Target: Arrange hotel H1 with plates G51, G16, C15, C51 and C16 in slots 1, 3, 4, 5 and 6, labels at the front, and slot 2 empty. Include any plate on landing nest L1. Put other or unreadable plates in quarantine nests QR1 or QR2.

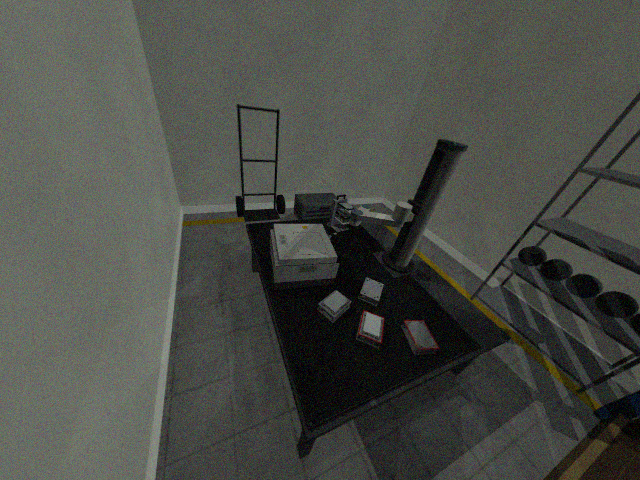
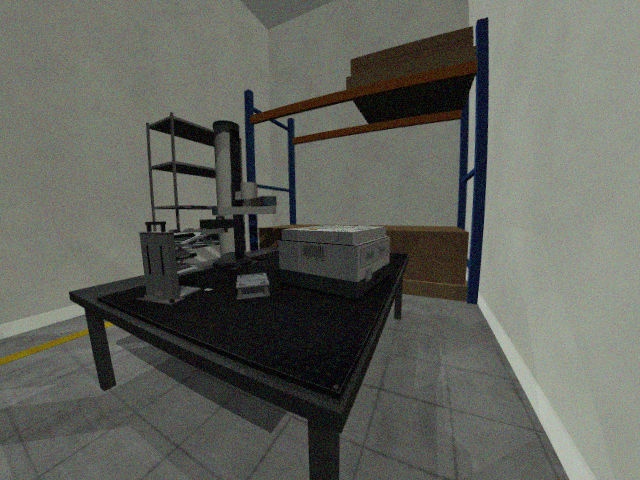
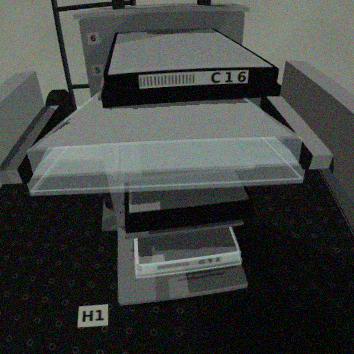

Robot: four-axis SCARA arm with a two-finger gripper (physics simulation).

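Pixels of known places: gripper, fingertip midpoint: [image 1: 350, 209] [image 2: 192, 232] [image 3: 161, 84]; arm's base, link origin: [image 1: 397, 262] [image 2: 232, 263].
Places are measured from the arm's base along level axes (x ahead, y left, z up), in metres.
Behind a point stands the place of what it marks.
My gripper [image 3: 161, 84] {x 0.255, y -0.442, z 0.252 m} [image 1: 349, 212] {x 0.255, y -0.442, z 0.252 m} [image 2: 217, 223] is shut on a clear plate [image 3: 175, 122] {x 0.249, y -0.421, z 0.246 m} at hotel H1 [image 3: 232, 30] {x 0.206, y -0.594, z 0.249 m} [image 2: 160, 263] {x 0.294, y -0.607, z 0.154 m}; no label is readable on it, and it looks slightly tilted. Black plate C16 [image 3: 192, 87] {x 0.243, y -0.457, z 0.245 m}, label at the front, sits above the clear plate's rear part; whether they touch is unclear. Lower in the hotel are a black-edged plate [image 3: 187, 216] {x 0.244, y -0.458, z 0.160 m}, label hidden, and clear plate G51 [image 3: 187, 265] {x 0.243, y -0.458, z 0.105 m}, label at the front. Two red-outlined nests [image 1: 370, 342] {x 0.616, y 0.513, z 0.018 m} [image 1: 413, 350] {x 0.420, y 0.622, z 0.017 m} stand on the table; their labels are unreadable here.
A white boxy instrument [image 1: 305, 258] {x 0.840, y 0.068, z 0.256 m} [image 2: 320, 253] {x 0.795, y -0.291, z 0.173 m} stands on the black table [image 1: 330, 377] {x 0.884, y 0.593, z 0.013 m} [image 2: 289, 330] {x 0.837, y -0.578, z 0.013 m}. Two pale nests [image 1: 334, 304] {x 0.724, y 0.282, z 0.077 m} [image 1: 371, 291] {x 0.445, y 0.249, z 0.063 m} stand between it and the red-outlined ones. The arm's column [image 1: 421, 206] {x 0.084, y 0.050, z 0.526 m} [image 2: 223, 175] {x 0.034, y -0.066, z 0.567 m} rises at the table's side.
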